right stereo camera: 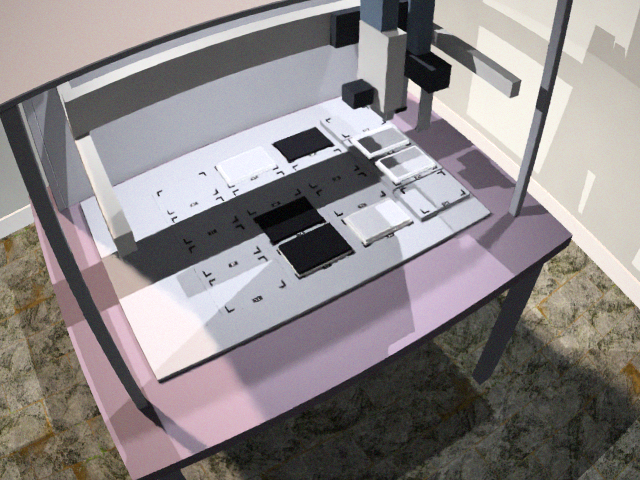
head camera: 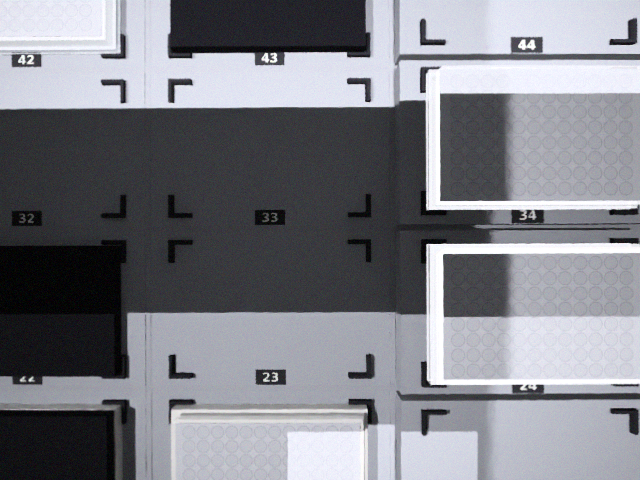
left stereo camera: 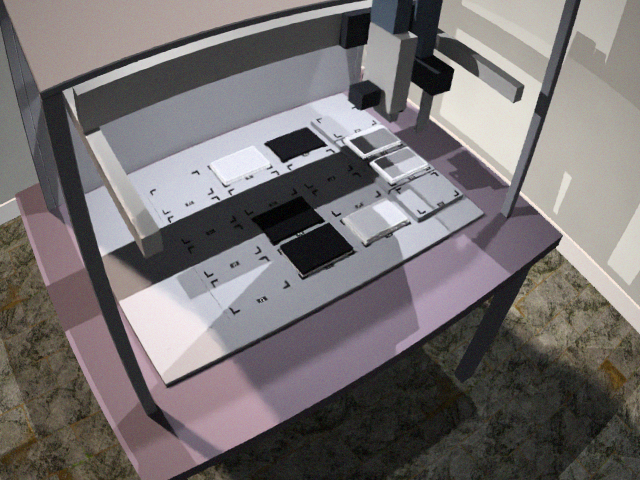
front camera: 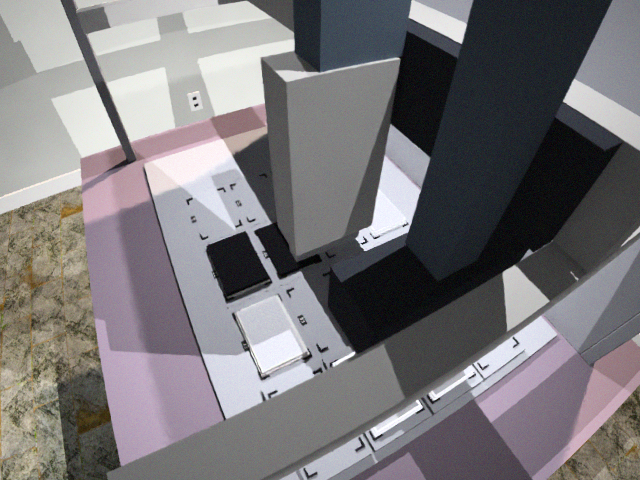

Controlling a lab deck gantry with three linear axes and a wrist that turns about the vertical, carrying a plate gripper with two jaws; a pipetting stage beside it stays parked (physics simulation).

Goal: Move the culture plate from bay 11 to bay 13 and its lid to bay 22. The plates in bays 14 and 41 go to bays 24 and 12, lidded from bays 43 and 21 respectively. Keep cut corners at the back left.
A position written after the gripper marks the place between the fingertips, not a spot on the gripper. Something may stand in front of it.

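A black lid (front camera: 238, 265) is part of the scene, as are a black lid (right stereo camera: 307, 142) and a black lid (head camera: 67, 298). The gripper (front camera: 393, 351) is visible too, and the gripper also appears in the left stereo camera view (left stereo camera: 408, 121) and in the right stereo camera view (right stereo camera: 410, 119).
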